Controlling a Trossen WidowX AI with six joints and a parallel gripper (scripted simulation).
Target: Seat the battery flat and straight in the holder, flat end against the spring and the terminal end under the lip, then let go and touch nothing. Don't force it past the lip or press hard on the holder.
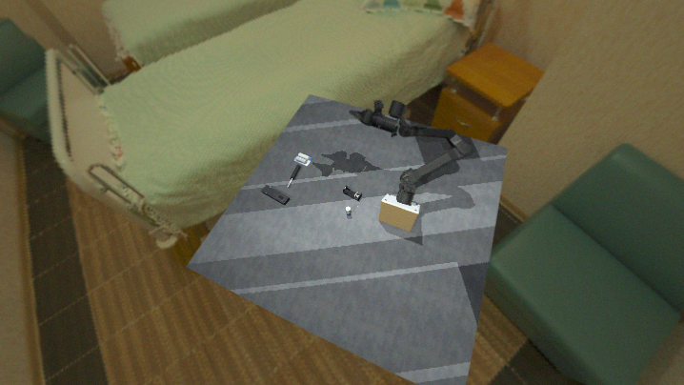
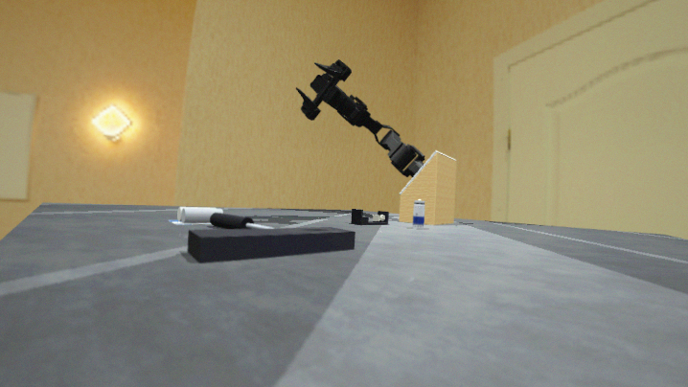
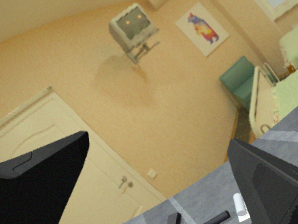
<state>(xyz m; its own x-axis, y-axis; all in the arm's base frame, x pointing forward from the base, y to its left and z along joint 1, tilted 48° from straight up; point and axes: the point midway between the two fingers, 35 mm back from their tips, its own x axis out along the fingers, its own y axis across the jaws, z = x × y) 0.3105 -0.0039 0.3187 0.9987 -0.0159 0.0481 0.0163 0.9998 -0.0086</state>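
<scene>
Right now my gripper tip is 7 cm past the battery, 31 cm to the right of it and 35 cm above it. Round my gripper tip: white pack 28 cm ahead, 4 cm to the left, 37 cm below; screwdriver 29 cm ahead, 18 cm to the left, 37 cm below.
</scene>
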